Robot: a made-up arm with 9 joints. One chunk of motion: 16 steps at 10 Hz.
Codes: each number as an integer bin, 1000 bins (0 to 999) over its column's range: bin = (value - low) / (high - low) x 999, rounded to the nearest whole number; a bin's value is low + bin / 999 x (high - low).
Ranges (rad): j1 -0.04..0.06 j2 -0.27..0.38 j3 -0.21..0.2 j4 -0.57..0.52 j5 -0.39..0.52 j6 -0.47..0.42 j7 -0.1..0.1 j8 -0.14..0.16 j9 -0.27..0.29
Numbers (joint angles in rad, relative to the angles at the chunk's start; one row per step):
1: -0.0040 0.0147 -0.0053 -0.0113 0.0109 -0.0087 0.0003 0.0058 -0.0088
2: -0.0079 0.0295 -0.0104 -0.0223 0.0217 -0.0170 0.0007 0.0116 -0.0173
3: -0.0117 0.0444 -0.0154 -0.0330 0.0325 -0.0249 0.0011 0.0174 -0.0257
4: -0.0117 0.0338 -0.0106 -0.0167 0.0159 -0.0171 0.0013 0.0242 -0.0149
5: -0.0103 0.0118 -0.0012 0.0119 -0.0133 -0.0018 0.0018 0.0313 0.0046
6: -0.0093 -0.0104 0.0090 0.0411 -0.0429 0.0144 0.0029 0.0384 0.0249
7: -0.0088 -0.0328 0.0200 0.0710 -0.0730 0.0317 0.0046 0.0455 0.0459
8: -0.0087 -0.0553 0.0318 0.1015 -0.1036 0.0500 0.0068 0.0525 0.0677
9: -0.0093 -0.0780 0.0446 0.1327 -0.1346 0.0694 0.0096 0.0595 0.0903
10: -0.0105 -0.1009 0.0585 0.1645 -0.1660 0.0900 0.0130 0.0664 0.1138
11: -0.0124 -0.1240 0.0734 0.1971 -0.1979 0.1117 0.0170 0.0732 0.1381
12: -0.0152 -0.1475 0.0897 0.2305 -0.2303 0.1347 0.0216 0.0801 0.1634
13: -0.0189 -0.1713 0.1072 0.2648 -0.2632 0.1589 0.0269 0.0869 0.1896
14: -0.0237 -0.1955 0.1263 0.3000 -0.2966 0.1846 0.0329 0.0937 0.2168
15: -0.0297 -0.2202 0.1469 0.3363 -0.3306 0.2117 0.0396 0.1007 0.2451
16: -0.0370 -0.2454 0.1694 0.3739 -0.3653 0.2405 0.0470 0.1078 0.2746
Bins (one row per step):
1: 360 438 499 512 440 518 501 486 466
2: 321 460 486 502 452 508 503 505 451
3: 283 483 474 492 464 500 505 524 436
4: 283 467 486 507 446 508 506 547 455
5: 297 433 509 533 414 526 508 570 490
6: 307 399 534 560 381 544 514 594 526
7: 312 365 560 587 348 563 522 618 564
8: 313 330 589 615 314 584 533 641 602
9: 307 295 620 644 280 605 547 664 643
10: 295 260 654 673 246 629 564 687 685
11: 276 224 691 703 211 653 584 710 728
12: 248 188 730 734 175 679 607 733 773
13: 211 152 773 765 139 706 634 756 820
14: 163 115 819 797 103 735 664 778 868
15: 103 77 870 831 65 765 697 802 919
16: 30 38 924 865 27 798 734 825 972

